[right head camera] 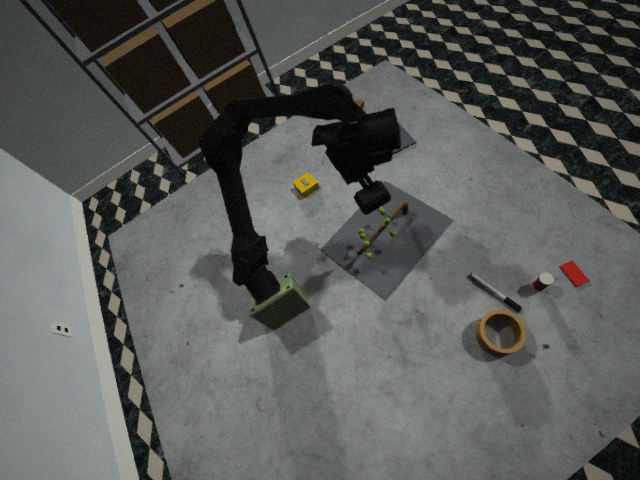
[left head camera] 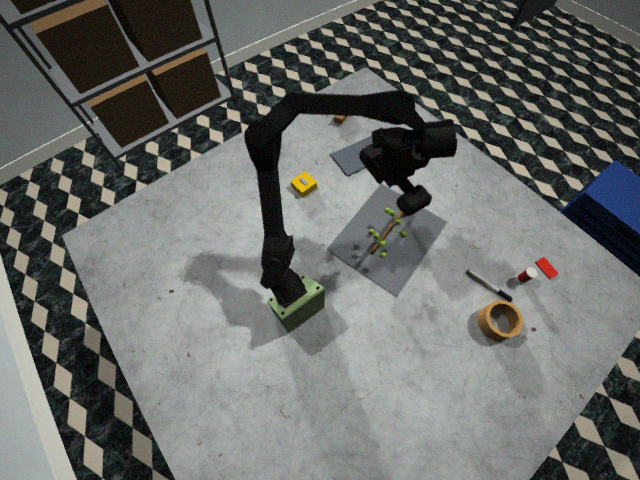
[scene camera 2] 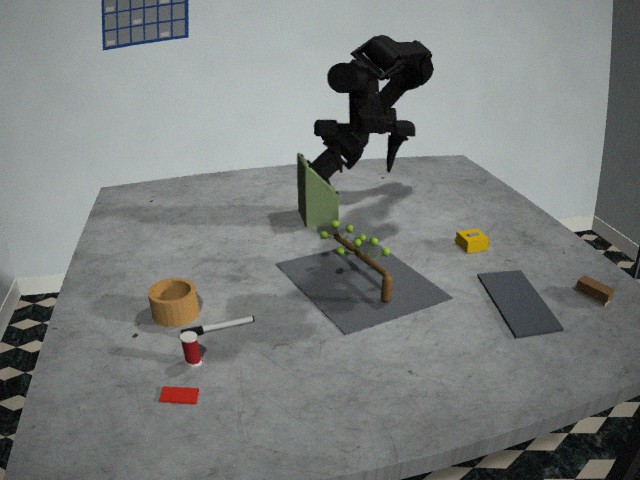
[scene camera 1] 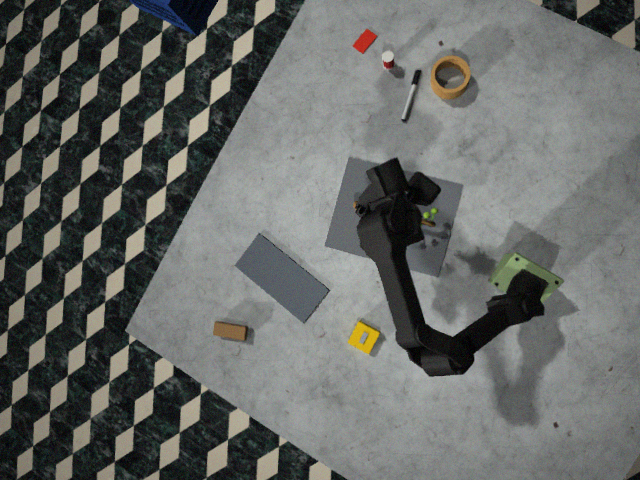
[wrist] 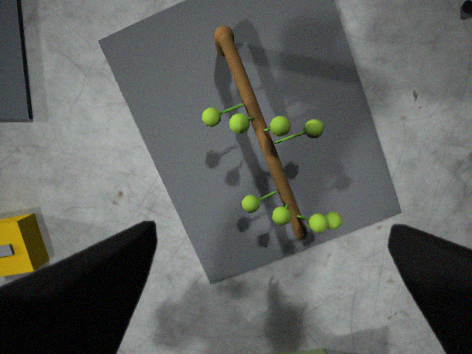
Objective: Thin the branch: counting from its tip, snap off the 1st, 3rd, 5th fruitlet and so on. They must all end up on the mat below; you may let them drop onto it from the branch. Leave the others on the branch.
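Places are measured from the arm's base along level axes (x ahead, y left, z up), in metres.
Pixels of known places: gripper, fingertip midpoint: [left head camera: 391, 196] [scene camera 2: 365, 172] [wrist: 273, 233]; arm's base, link origin: [right head camera: 268, 294] [left head camera: 291, 296] [scene camera 2: 318, 172] [scene camera 1: 528, 284].
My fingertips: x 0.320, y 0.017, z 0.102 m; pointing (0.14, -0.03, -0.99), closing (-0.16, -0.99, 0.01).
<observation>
For each thing: its top centre in the pictures, then the offset to it from my fingertips. Level surfaces: height alone.
- brown branch, top centre: [wrist: 266, 142] [scene camera 2: 359, 251] [right head camera: 381, 226] [left head camera: 390, 227] dz -0.154, dx +0.021, dy -0.016 m
- dark grey mat, surface height: dz -0.214 m
- second grey slab, top centre: [scene camera 2: 518, 299] [scene camera 1: 280, 277] [left head camera: 368, 151] dz -0.210, dx +0.208, dy +0.267 m
- yellow block, top centre: [scene camera 2: 473, 233] [scene camera 1: 363, 338] [left head camera: 303, 181] [right head camera: 304, 181] dz -0.185, dx -0.056, dy +0.288 m
- brown block, top centre: [scene camera 2: 596, 284] [scene camera 1: 229, 331] [left head camera: 343, 110] dz -0.186, dx +0.254, dy +0.455 m
- wooden ring, top centre: [scene camera 2: 171, 290] [right head camera: 502, 330] [scene camera 1: 450, 74] [left head camera: 504, 318] dz -0.166, dx +0.070, dy -0.387 m
- marker, top centre: [scene camera 2: 217, 323] [scene camera 1: 410, 94] [right head camera: 495, 290] [left head camera: 490, 284] dz -0.203, dx +0.140, dy -0.308 m
- red-white cylinder, top centre: [scene camera 2: 188, 336] [scene camera 1: 387, 56] [right head camera: 546, 278] [left head camera: 531, 272] dz -0.163, dx +0.231, dy -0.359 m
- red card, top centre: [scene camera 2: 179, 394] [scene camera 1: 364, 40] [right head camera: 574, 273] [left head camera: 547, 267] dz -0.212, dx +0.320, dy -0.388 m
The brown branch [wrist: 267, 146] [scene camera 2: 369, 262] [left head camera: 386, 232] [right head camera: 379, 229] reaches out above the dark grey mat [wrist: 150, 100] [scene camera 2: 351, 315] [left head camera: 398, 279] [scene camera 1: 343, 227]. Several green fruitlets are on stalks along it. In the wrist view, two overlapping fruitlets [wrist: 318, 223] are at the right of the tip, two more, one fruitlet [wrist: 281, 215] and another fruitlet [wrist: 250, 203], at its left. The rest sit farther back, towards the post. My gripper [wrist: 273, 233] [scene camera 2: 364, 170] is open and empty, high above the tip end, its fingers wide apart. The arm hides most of the branch in scene camera 1.
A second grey slab [scene camera 1: 281, 277], a yellow block [scene camera 1: 363, 337] and a brown block [scene camera 1: 230, 331] lie on the table. A wooden ring [scene camera 2: 173, 313], a marker [scene camera 2: 227, 324], a red-white cylinder [scene camera 2: 191, 350] and a red card [scene camera 2: 179, 395] are on the other side of the mat.
</observation>
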